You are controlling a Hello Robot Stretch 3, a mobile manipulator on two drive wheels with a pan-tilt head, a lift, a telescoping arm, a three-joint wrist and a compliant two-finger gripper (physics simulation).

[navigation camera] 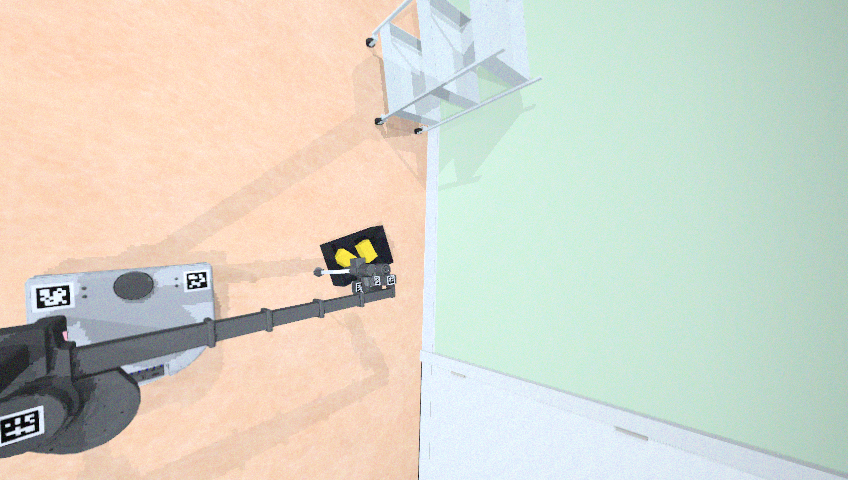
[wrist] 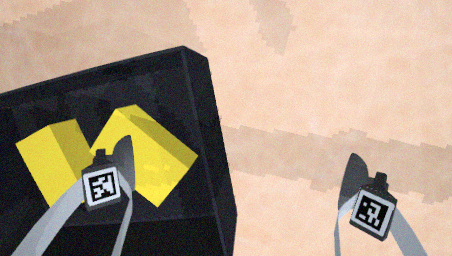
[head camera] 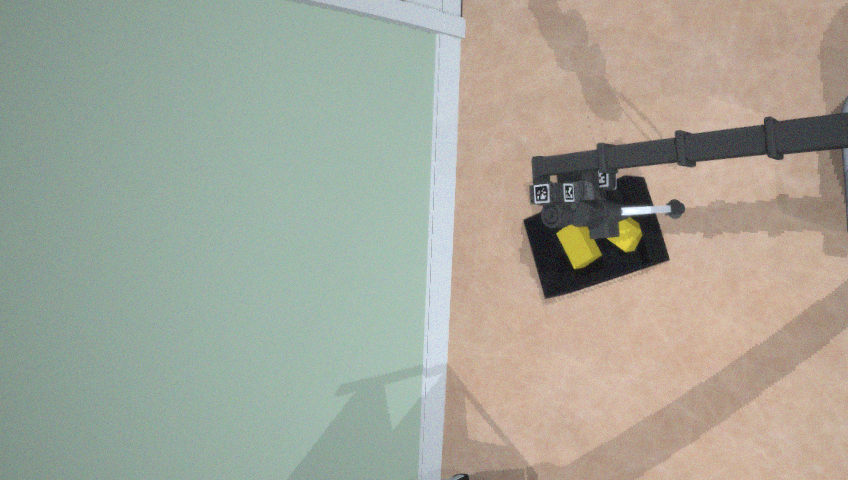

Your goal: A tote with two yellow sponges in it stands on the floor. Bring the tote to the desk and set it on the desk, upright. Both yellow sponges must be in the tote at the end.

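Frame: origin at the robot's base, x back, y right, z up, level; millimetres.
Where they show: gripper, fingertip midpoint: [navigation camera: 333, 269] [wrist: 237, 164]; robot's base, origin of the base link: [navigation camera: 134, 284].
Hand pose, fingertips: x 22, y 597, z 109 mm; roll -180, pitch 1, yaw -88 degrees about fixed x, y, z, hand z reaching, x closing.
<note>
Things, the pixels of their top centre, and the offset from my fingertips.
- black open tote, middle of its top: [wrist: 58, 190] [head camera: 583, 240] [navigation camera: 364, 253] dy +166, dx -53, dz -9 mm
- second yellow sponge, middle of its top: [wrist: 136, 160] [head camera: 615, 229] [navigation camera: 348, 259] dy +110, dx -32, dz -61 mm
The black open tote [head camera: 550, 288] [navigation camera: 385, 237] [wrist: 214, 150] stands upright on the floor, turned at an angle. One yellow sponge [head camera: 577, 246] [navigation camera: 365, 251] [wrist: 47, 160] and a second yellow sponge [head camera: 627, 236] [navigation camera: 343, 257] [wrist: 155, 155] lie in it. My gripper [head camera: 639, 214] [navigation camera: 336, 271] [wrist: 237, 164] is open and empty. It hangs over the tote's side wall: in the wrist view the left finger is over the tote and overlaps a sponge, while the right finger is outside over floor. The fingers' exact height is unclear. The desk cannot be identified with certainty.
A green wall [head camera: 238, 178] [navigation camera: 595, 208] rises beside the tote, with a white baseboard [head camera: 443, 178] [navigation camera: 431, 237]. A white wheeled trolley [navigation camera: 401, 77] stands against it. White furniture with slot-like handles [navigation camera: 535, 440] borders the wall. My arm [head camera: 642, 152] [navigation camera: 238, 327] reaches above the floor.
</note>
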